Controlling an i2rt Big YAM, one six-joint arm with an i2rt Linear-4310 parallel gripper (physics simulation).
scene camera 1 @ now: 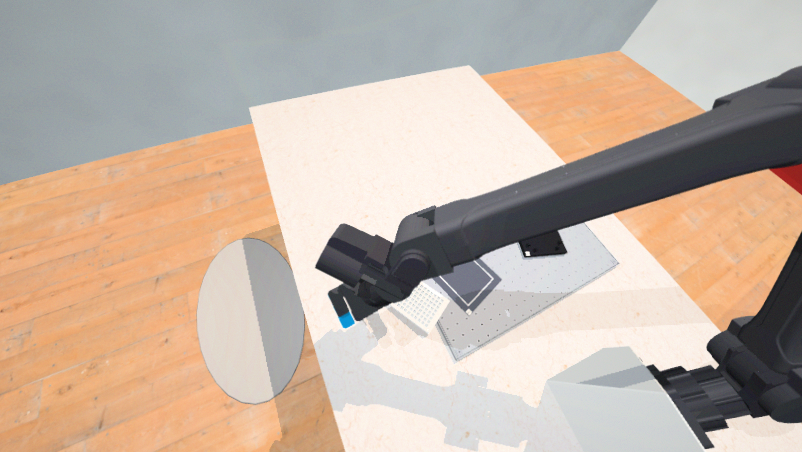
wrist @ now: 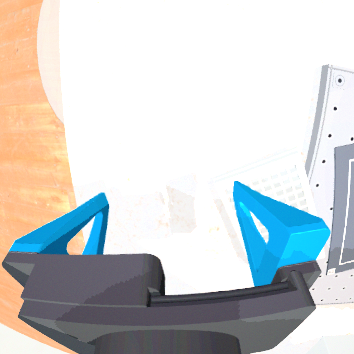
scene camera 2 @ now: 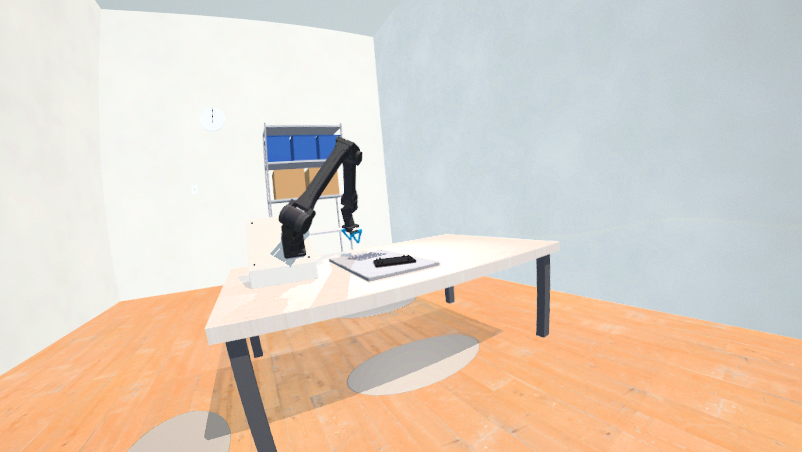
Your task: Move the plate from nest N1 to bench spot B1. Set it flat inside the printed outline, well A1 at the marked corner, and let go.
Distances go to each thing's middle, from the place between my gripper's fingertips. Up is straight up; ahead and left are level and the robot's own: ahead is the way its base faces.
My gripper is now 10 cm to the left of the white well plate (scene camera 1: 424,306), 5 cm above it and 4 cm past it. The rest, counted from my hand: dark grey rectangle with white outline (scene camera 1: 470,283): 23 cm to the right, 5 cm below, 1 cm behind; black rectangular block (scene camera 1: 546,243): 49 cm to the right, 5 cm below, 3 cm ahead.
